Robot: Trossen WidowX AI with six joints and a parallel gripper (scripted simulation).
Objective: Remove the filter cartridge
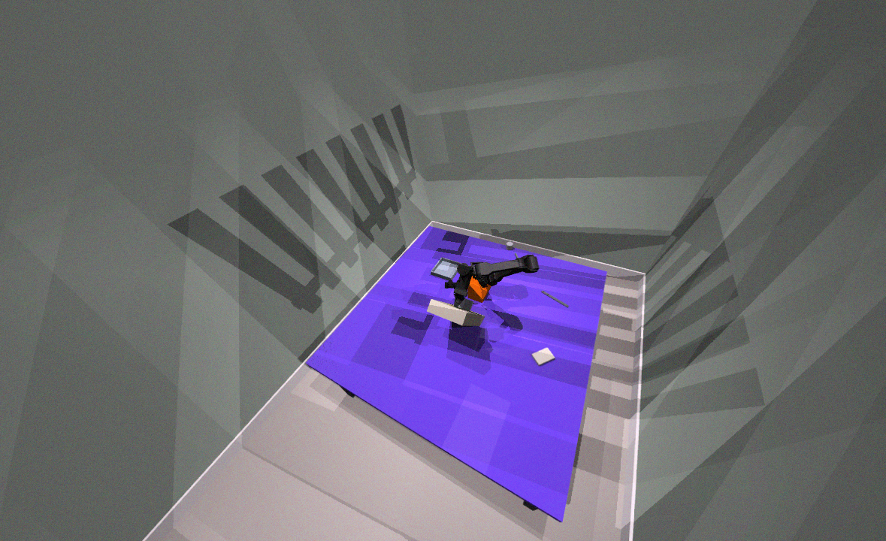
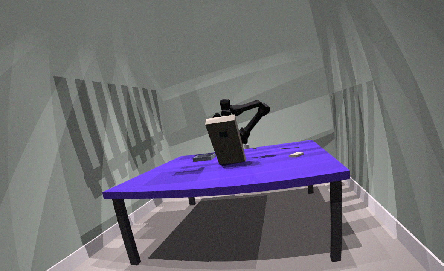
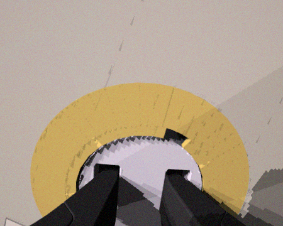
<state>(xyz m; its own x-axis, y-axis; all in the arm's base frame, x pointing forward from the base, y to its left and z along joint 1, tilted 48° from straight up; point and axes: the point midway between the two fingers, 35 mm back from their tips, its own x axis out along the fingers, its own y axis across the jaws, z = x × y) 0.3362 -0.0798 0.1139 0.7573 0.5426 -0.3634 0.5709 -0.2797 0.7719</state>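
Now: the pale grey filter cartridge 1 cm ahead of my gripper tip and 1 cm below it. From my gripper tip the other things lie so: beige service panel 4 cm behind, 8 cm below; white flat block 11 cm behind, 43 cm to the left, 23 cm below; dark shallow tray 38 cm behind, 32 cm to the right, 22 cm below.
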